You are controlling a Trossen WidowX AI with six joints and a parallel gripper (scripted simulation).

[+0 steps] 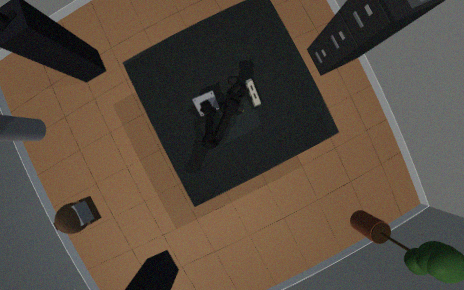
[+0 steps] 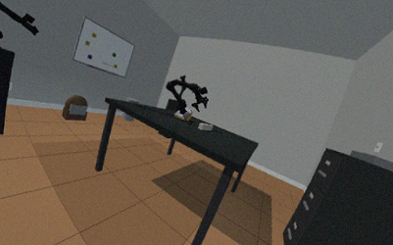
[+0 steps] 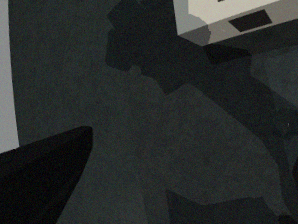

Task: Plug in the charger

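My gripper tip is 10 mm past the black two-prong charger, 120 mm to the left of it and 150 mm above it.
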